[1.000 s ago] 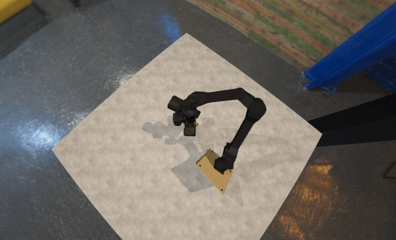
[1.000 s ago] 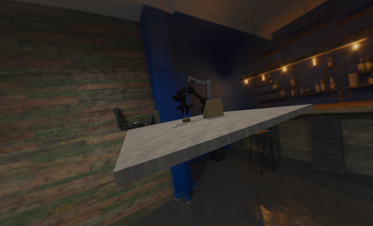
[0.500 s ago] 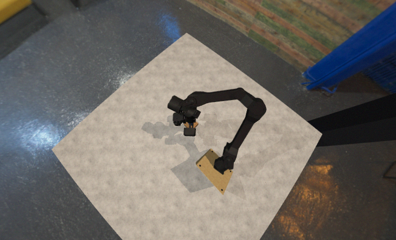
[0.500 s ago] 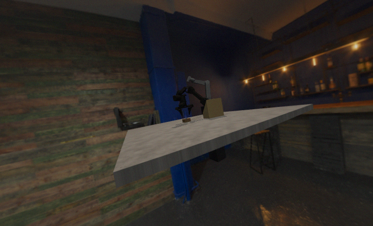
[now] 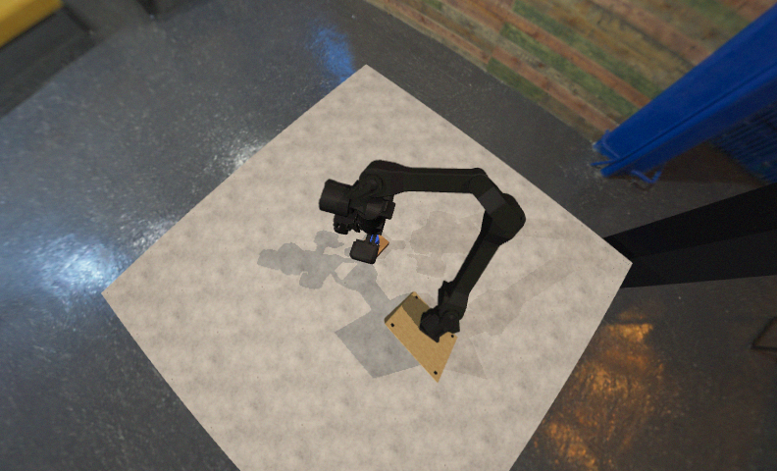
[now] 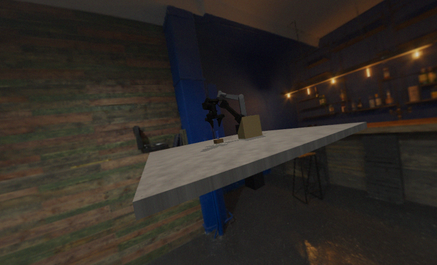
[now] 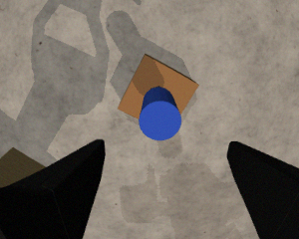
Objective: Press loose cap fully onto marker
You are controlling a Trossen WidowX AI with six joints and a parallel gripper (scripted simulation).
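Now: gripper tip 60 mm above the blue cap. Also, from my gripper tip: brown block (120 mm below); then holder corner (110 mm below).
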